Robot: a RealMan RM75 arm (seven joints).
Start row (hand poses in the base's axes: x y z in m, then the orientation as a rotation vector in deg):
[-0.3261 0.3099 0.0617 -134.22 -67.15 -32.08]
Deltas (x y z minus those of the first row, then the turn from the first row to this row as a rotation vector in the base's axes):
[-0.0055 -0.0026 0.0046 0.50 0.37 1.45]
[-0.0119 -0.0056 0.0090 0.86 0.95 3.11]
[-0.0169 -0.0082 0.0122 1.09 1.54 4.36]
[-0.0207 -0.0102 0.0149 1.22 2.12 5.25]
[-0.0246 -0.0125 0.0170 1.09 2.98 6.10]
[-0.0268 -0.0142 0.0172 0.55 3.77 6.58]
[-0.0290 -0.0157 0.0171 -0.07 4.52 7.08]
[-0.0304 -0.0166 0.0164 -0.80 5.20 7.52]
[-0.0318 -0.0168 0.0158 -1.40 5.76 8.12]
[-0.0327 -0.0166 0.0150 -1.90 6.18 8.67]
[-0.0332 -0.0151 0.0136 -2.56 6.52 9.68]
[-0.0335 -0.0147 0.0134 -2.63 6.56 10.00]
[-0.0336 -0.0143 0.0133 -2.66 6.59 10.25]
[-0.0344 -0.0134 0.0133 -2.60 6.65 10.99]
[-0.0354 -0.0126 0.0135 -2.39 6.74 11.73]
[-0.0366 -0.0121 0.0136 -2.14 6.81 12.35]
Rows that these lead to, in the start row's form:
[-0.3316 0.3073 0.0663 -132.77 -68.31 -31.35]
[-0.3380 0.3043 0.0707 -131.28 -69.66 -30.23]
[-0.3430 0.3017 0.0739 -130.18 -70.62 -29.19]
[-0.3468 0.2997 0.0766 -129.42 -71.23 -28.23]
[-0.3507 0.2974 0.0787 -128.90 -71.81 -26.83]
[-0.3529 0.2957 0.0789 -128.98 -72.25 -25.45]
[-0.3551 0.2942 0.0788 -129.10 -72.77 -24.07]
[-0.3565 0.2933 0.0781 -129.34 -73.32 -22.74]
[-0.3579 0.2931 0.0775 -129.34 -74.02 -21.56]
[-0.3588 0.2933 0.0767 -129.31 -74.67 -20.61]
[-0.3593 0.2948 0.0753 -129.03 -75.92 -19.52]
[-0.3596 0.2952 0.0751 -128.83 -76.28 -19.32]
[-0.3597 0.2956 0.0750 -128.66 -76.54 -19.18]
[-0.3605 0.2965 0.0750 -128.03 -77.24 -18.88]
[-0.3615 0.2973 0.0752 -127.28 -77.84 -18.63]
[-0.3627 0.2978 0.0753 -126.59 -78.30 -18.45]

